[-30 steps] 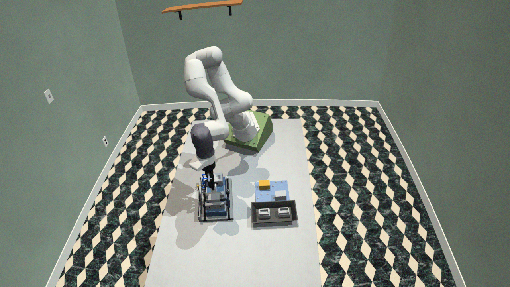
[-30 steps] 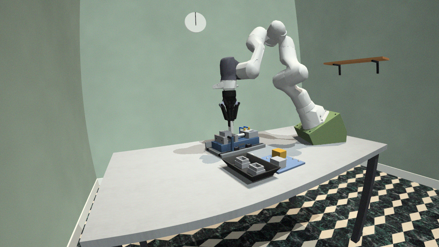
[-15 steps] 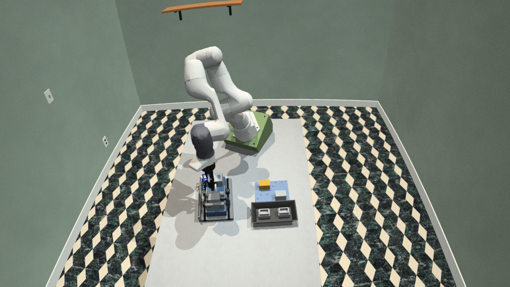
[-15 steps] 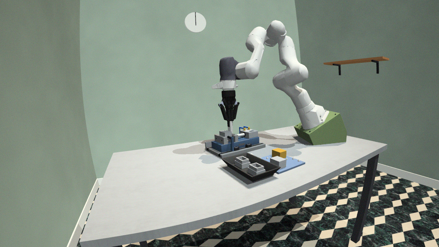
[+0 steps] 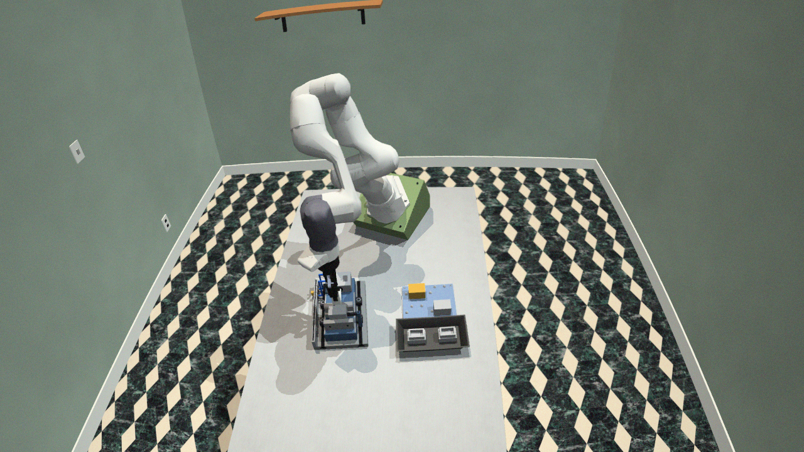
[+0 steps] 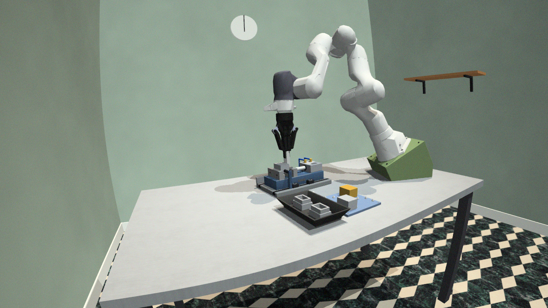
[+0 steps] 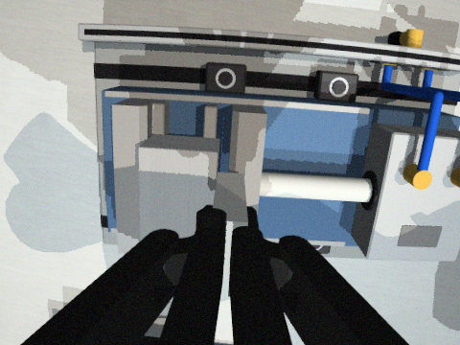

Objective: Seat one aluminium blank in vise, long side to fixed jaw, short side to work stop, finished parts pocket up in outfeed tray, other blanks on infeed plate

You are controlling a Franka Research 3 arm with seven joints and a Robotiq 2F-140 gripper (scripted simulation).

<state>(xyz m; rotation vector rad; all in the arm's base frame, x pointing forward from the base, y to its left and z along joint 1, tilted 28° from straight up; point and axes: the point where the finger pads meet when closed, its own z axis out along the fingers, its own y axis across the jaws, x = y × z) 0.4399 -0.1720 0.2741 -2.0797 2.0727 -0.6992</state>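
My hand is 30 mm short of the aluminium blank and 40 mm above it. The rest, counted from my hand: hose block 130 mm behind, 10 mm to the left, 60 mm below; then white rod 60 mm behind, 60 mm below; then vise 40 mm behind, 100 mm below.
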